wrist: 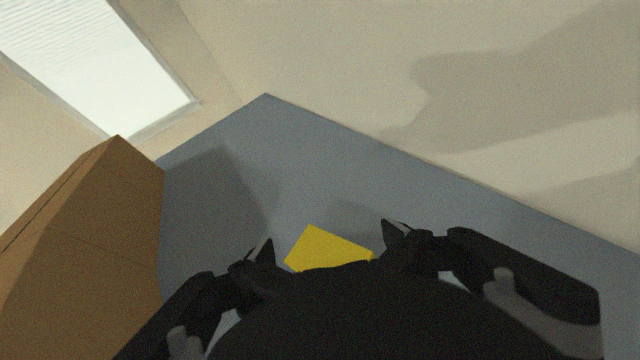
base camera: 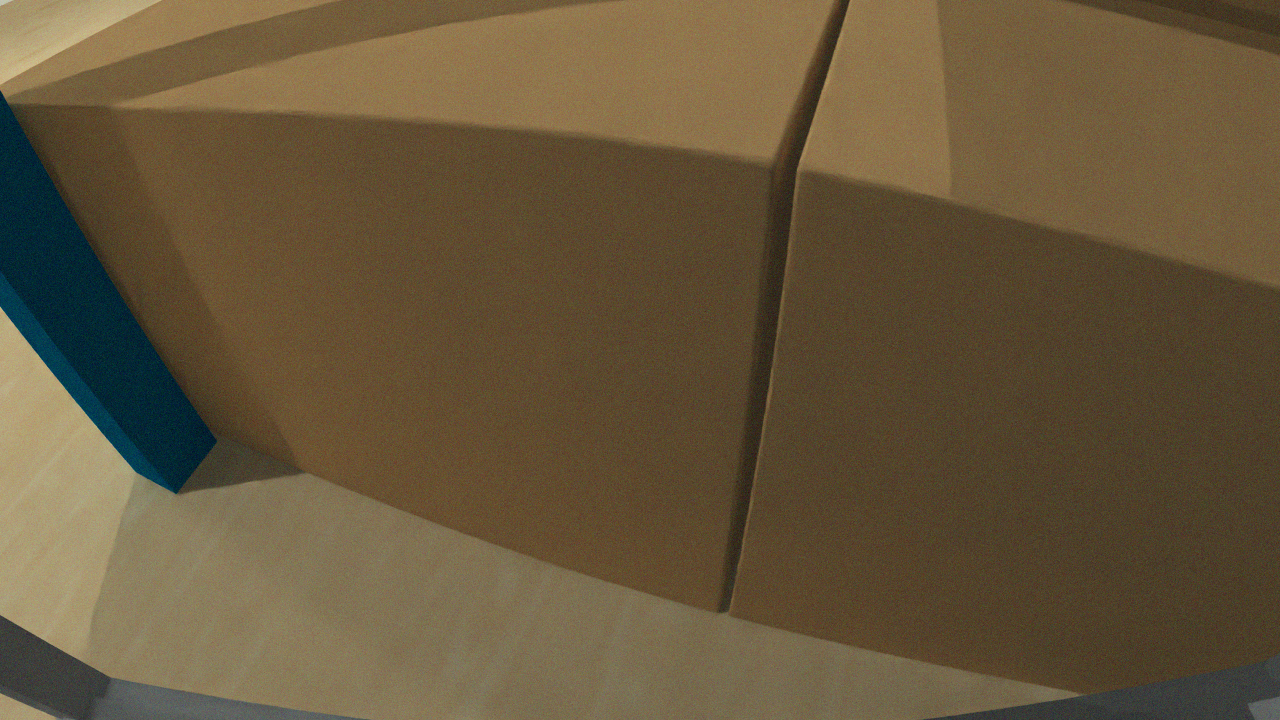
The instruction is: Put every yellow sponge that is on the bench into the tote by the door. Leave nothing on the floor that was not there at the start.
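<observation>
A yellow sponge lies on the grey-blue bench top in the wrist view. Its lower part is hidden behind the black body of the gripper. My gripper is open, with its fingertips apart on the left and right of the sponge as seen from the wrist; nothing is held. How far the fingertips are above the bench cannot be told. The tote does not show in either view.
A brown box stands at the left in the wrist view, beside a window and a pale wall. In the base view two large brown boxes stand on the wooden floor, by a blue post.
</observation>
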